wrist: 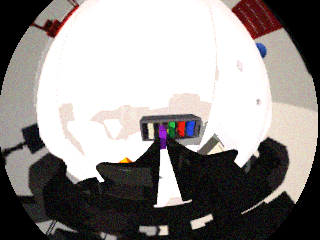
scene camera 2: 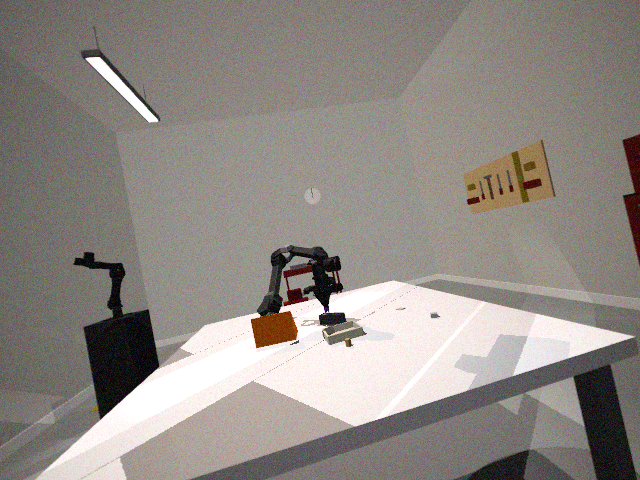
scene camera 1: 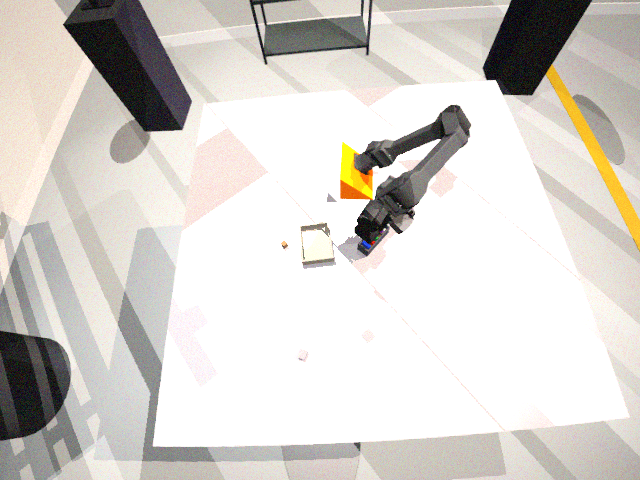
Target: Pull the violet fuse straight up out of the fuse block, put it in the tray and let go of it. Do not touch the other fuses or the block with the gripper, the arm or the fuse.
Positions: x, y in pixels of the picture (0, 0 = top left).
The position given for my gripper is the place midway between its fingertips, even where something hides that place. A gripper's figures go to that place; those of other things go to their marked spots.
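There's a tray [scene camera 1: 315, 239] that's 1.02 m from the lens, and my gripper [scene camera 1: 379, 227] is 0.97 m from the lens.
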